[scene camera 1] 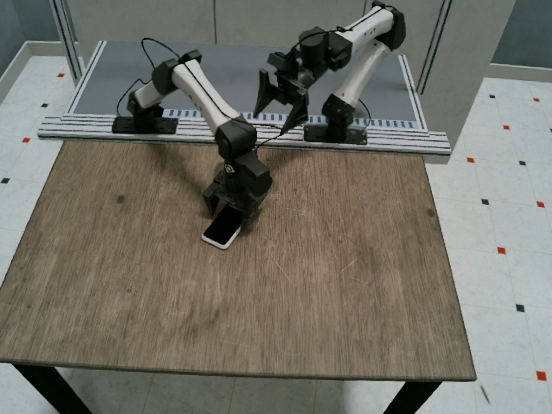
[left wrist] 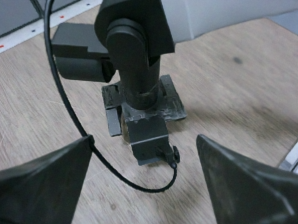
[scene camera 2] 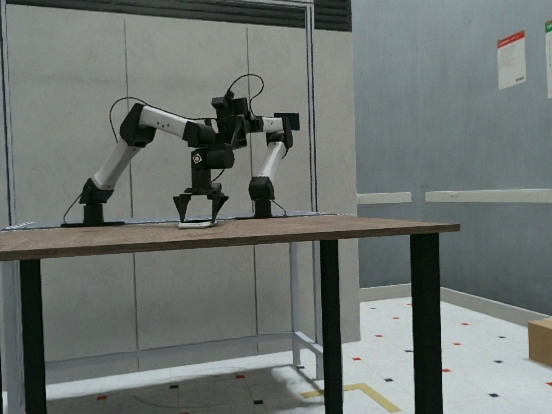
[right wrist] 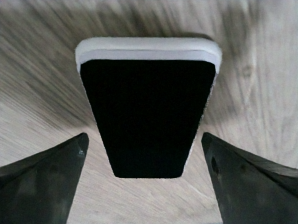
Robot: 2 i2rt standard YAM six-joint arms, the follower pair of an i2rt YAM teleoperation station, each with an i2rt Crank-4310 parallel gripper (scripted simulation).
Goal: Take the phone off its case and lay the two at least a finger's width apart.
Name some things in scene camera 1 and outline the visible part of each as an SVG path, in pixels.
My right gripper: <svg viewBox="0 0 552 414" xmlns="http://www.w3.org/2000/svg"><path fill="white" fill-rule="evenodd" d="M222 168L213 179L214 181L203 192L202 196L211 217L216 211L219 199L229 202L230 207L243 212L241 220L242 231L250 216L268 195L269 190L262 196L252 198L248 196L250 191L238 181L238 178L229 177L226 175L224 168Z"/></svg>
A phone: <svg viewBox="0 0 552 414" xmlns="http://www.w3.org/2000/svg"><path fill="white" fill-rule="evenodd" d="M229 202L203 233L205 239L223 247L228 245L240 229L243 212L230 207Z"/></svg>
